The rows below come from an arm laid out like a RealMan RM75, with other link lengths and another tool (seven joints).
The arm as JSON. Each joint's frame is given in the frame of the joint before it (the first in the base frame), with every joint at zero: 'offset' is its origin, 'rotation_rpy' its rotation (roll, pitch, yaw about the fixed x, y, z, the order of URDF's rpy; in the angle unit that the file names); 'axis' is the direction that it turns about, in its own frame. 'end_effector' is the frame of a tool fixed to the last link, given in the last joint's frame.
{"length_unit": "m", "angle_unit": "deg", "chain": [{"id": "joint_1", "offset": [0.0, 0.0, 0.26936], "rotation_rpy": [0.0, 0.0, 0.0], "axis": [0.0, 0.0, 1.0]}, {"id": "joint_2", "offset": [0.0, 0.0, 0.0], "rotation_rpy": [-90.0, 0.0, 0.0], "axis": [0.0, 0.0, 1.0]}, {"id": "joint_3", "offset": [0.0, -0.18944, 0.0], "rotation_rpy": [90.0, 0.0, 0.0], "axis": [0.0, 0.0, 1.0]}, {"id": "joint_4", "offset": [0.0, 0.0, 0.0], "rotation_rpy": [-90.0, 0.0, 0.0], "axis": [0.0, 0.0, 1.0]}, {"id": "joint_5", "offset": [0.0, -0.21, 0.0], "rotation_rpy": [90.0, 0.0, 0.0], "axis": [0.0, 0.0, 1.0]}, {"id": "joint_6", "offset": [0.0, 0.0, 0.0], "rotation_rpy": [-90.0, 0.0, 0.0], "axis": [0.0, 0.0, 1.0]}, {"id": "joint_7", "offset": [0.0, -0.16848, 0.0], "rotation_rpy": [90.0, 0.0, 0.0], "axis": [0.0, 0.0, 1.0]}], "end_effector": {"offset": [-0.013, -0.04, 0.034], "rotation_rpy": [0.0, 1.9, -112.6]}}
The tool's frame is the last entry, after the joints.
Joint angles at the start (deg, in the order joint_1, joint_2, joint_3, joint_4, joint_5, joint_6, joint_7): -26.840, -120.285, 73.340, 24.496, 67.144, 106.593, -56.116
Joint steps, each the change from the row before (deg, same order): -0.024, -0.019, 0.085, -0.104, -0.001, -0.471, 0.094; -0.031, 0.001, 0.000, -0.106, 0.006, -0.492, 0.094; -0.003, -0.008, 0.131, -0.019, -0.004, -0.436, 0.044; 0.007, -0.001, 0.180, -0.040, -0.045, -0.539, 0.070; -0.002, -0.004, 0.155, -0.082, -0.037, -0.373, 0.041; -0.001, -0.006, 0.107, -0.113, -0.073, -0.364, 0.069; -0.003, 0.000, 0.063, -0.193, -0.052, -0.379, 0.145; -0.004, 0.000, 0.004, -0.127, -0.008, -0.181, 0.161; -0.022, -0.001, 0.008, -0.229, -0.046, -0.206, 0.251; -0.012, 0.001, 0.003, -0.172, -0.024, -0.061, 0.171; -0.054, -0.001, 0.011, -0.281, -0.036, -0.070, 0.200; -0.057, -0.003, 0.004, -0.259, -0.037, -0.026, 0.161; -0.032, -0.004, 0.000, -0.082, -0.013, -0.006, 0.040; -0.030, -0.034, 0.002, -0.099, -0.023, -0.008, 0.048; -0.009, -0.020, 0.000, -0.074, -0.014, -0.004, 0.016; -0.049, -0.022, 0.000, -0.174, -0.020, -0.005, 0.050
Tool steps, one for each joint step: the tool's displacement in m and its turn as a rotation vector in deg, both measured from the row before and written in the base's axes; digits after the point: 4 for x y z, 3 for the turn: -0.0009, 0.0010, -0.0012, 0.107, 0.306, 0.315; -0.0010, 0.0013, -0.0009, 0.183, 0.310, 0.364; -0.0007, 0.0008, -0.0011, 0.070, 0.311, 0.240; -0.0010, 0.0010, -0.0013, 0.104, 0.372, 0.318; -0.0008, 0.0005, -0.0011, 0.014, 0.261, 0.248; -0.0009, 0.0007, -0.0009, 0.075, 0.211, 0.291; -0.0012, 0.0008, -0.0009, 0.124, 0.232, 0.343; -0.0007, 0.0004, -0.0004, 0.129, 0.123, 0.151; -0.0009, 0.0004, -0.0005, 0.176, 0.121, 0.202; -0.0005, 0.0001, -0.0003, 0.083, 0.039, 0.096; -0.0006, 0.0000, -0.0005, 0.050, 0.039, 0.137; -0.0004, -0.0001, -0.0004, 0.019, 0.003, 0.108; -0.0001, 0.0000, -0.0001, -0.004, -0.006, 0.025; 0.0000, -0.0001, -0.0003, -0.015, -0.037, 0.041; -0.0001, -0.0001, -0.0002, -0.027, -0.025, 0.052; -0.0002, -0.0001, -0.0004, -0.051, -0.028, 0.081
